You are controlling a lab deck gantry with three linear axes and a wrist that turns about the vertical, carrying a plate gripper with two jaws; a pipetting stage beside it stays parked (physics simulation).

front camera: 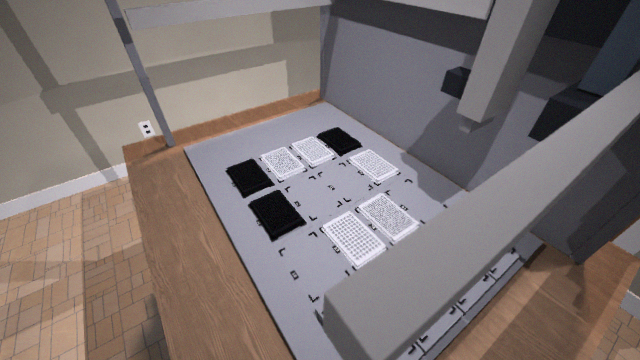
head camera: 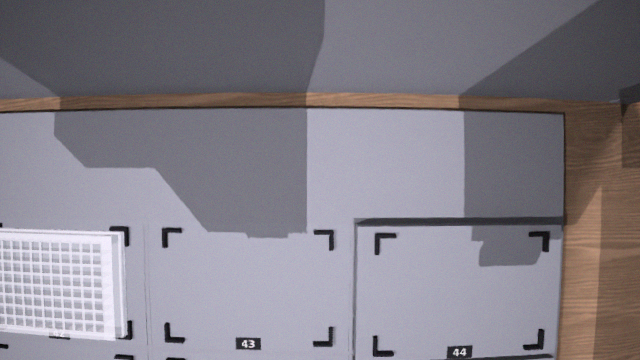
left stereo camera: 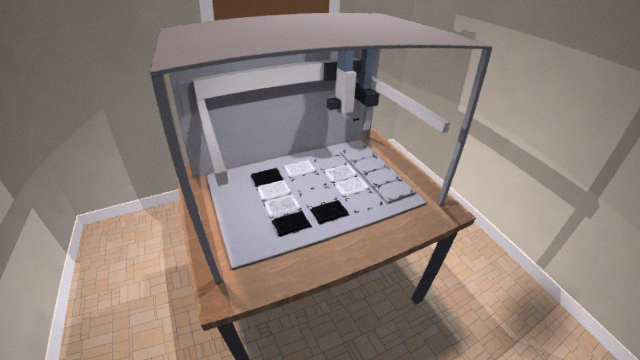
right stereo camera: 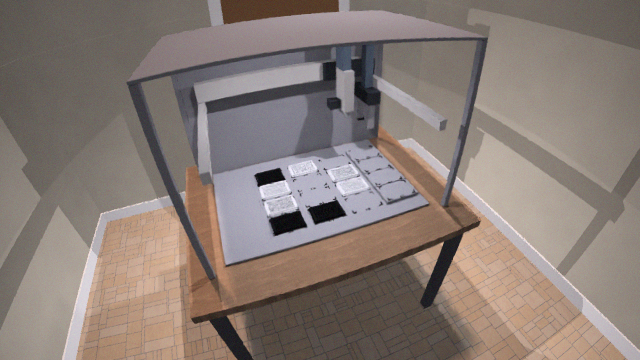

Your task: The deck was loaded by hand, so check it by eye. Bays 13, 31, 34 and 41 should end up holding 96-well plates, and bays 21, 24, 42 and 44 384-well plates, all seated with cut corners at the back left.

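Places are measured from the robot's base along level axes (x down, y left, z ahead), in centimetres.
Where they show: gripper, between the fingertips: (left stereo camera: 361,124) (right stereo camera: 365,123); robot's base, origin of its link: (front camera: 227,171) (left stereo camera: 279,236) (right stereo camera: 274,235).
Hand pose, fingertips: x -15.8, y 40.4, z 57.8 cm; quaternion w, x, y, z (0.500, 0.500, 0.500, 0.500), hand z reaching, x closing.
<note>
Each offset is from my fingertips to the top centre of the thing. "spot": to the spot under its first point. Level surfaces: height alone.
The gripper (front camera: 470,126) hangs high at the back right, with no plate under it; its jaws are too small to read. Black plates lie in bay 41 @[spot: dz -50.4, dx +14.5, dy -4.7 cm] (front camera: 339,140) (left stereo camera: 266,177), bay 11 @[spot: dz -50.1, dx +14.4, dy -36.7 cm] (front camera: 248,177) (left stereo camera: 291,223) and bay 12 @[spot: dz -33.7, dx +14.4, dy -36.6 cm] (front camera: 276,214) (left stereo camera: 329,212); their wells are unreadable. White plates with coarse 96-well grids lie in bay 42 @[spot: dz -34.1, dx +14.4, dy -4.4 cm] (front camera: 374,165) (head camera: 55,285) and bay 23 @[spot: dz -18.1, dx +14.5, dy -25.5 cm] (front camera: 354,237). The white plate in bay 31 @[spot: dz -50.5, dx +14.6, dy -15.2 cm] (front camera: 312,151) looks coarse; those in bay 21 @[spot: dz -50.0, dx +14.3, dy -25.7 cm] (front camera: 283,163) and bay 33 @[spot: dz -18.0, dx +14.4, dy -15.0 cm] (front camera: 388,216) look finer, like 384-well. Bays 13, 24, 34 and 44 hold no plate. Cut corners are unclear.
The raised right column @[spot: dz -2.9, dx +14.4, dy -36.6 cm] (left stereo camera: 394,190) (right stereo camera: 397,191) forms a step on the deck @[dx +15.8 cm] (left stereo camera: 235,245). Bay 43 @[spot: dz -18.5, dx +15.8, dy -4.2 cm] (head camera: 248,290) shows its corner marks. The parked pipetting stage (left stereo camera: 367,97) (right stereo camera: 369,95) hangs right of the gripper column. Side rails (left stereo camera: 412,106) run above the deck.
</note>
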